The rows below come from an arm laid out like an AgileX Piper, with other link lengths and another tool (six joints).
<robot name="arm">
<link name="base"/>
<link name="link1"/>
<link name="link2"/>
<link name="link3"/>
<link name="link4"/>
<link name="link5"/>
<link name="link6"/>
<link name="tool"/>
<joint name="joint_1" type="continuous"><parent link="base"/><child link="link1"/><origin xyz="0 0 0.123" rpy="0 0 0"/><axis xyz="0 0 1"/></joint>
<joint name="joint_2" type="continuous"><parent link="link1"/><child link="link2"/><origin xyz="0 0 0" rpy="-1.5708 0 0"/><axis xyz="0 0 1"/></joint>
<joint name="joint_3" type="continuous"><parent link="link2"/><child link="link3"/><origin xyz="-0.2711 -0.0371 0" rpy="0 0 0"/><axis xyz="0 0 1"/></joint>
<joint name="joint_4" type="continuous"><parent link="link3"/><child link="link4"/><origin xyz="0.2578 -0.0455 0" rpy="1.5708 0 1.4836"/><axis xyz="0 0 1"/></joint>
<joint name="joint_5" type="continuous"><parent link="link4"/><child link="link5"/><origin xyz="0 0 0" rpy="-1.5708 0 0"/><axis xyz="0 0 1"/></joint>
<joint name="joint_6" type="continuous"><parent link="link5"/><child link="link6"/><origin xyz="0 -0.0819 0" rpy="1.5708 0 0"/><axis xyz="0 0 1"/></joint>
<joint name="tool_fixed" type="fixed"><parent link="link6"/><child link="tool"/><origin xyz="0.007 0.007 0.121" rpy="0.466 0 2.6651"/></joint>
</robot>
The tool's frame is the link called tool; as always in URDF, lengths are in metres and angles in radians. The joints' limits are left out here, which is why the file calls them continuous.
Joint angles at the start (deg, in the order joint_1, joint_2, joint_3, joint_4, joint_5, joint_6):
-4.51 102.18 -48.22 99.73 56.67 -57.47
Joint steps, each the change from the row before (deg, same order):
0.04 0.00 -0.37 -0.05 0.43 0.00
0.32 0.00 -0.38 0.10 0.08 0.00
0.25 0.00 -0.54 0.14 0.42 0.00
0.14 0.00 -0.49 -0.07 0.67 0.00
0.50 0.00 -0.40 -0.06 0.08 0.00
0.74 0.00 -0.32 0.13 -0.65 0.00
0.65 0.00 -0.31 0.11 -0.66 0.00
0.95 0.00 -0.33 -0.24 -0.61 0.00
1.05 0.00 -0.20 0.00 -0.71 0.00
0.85 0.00 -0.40 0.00 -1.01 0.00
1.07 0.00 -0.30 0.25 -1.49 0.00
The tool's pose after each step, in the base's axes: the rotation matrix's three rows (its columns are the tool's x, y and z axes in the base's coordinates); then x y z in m. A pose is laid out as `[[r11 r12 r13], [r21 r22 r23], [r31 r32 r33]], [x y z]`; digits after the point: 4 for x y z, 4 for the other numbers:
[[0.7614 0.5730 0.3031], [-0.2764 -0.1359 0.9514], [0.5864 -0.8082 0.0550]], [0.3836 0.1440 0.1413]
[[0.7587 0.5794 0.2977], [-0.2735 -0.1315 0.9528], [0.5912 -0.8044 0.0586]], [0.3844 0.1461 0.1435]
[[0.7541 0.5893 0.2900], [-0.2716 -0.1222 0.9546], [0.5980 -0.7986 0.0679]], [0.3856 0.1483 0.1475]
[[0.7505 0.5994 0.2785], [-0.2674 -0.1101 0.9573], [0.6044 -0.7929 0.0776]], [0.3859 0.1504 0.1514]
[[0.7488 0.6062 0.2680], [-0.2595 -0.1039 0.9601], [0.6099 -0.7885 0.0795]], [0.3858 0.1539 0.1534]
[[0.7477 0.6092 0.2643], [-0.2526 -0.1070 0.9616], [0.6141 -0.7858 0.0739]], [0.3866 0.1576 0.1537]
[[0.7463 0.6119 0.2620], [-0.2467 -0.1112 0.9627], [0.6182 -0.7831 0.0680]], [0.3874 0.1606 0.1539]
[[0.7470 0.6161 0.2499], [-0.2310 -0.1119 0.9665], [0.6234 -0.7797 0.0587]], [0.3866 0.1660 0.1536]
[[0.7483 0.6182 0.2403], [-0.2182 -0.1127 0.9694], [0.6264 -0.7779 0.0506]], [0.3857 0.1718 0.1529]
[[0.7463 0.6217 0.2376], [-0.2085 -0.1206 0.9706], [0.6321 -0.7739 0.0396]], [0.3866 0.1757 0.1526]
[[0.7451 0.6223 0.2400], [-0.2008 -0.1338 0.9705], [0.6360 -0.7713 0.0253]], [0.3878 0.1801 0.1512]

